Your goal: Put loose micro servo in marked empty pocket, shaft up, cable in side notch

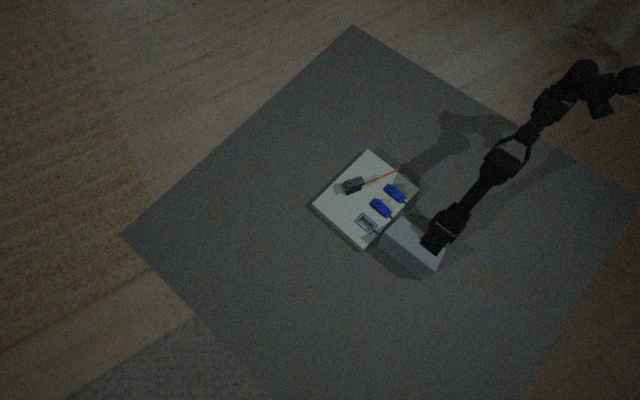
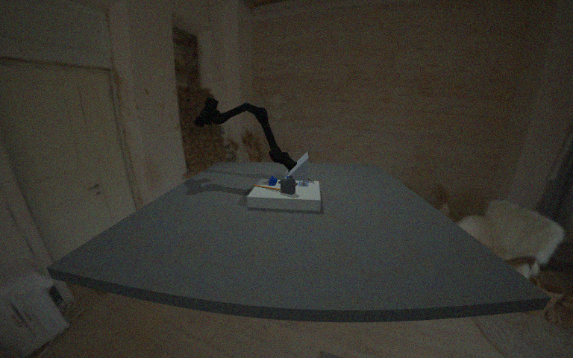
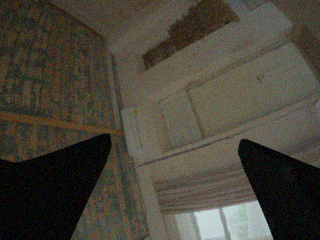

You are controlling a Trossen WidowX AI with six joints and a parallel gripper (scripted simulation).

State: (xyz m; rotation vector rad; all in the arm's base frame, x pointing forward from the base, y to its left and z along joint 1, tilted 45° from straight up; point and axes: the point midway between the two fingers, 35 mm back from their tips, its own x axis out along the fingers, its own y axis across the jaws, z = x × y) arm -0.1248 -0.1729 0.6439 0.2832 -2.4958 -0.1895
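My gripper tip is now 580 mm to the right of the white deck, 460 mm short of it and 400 mm above it.
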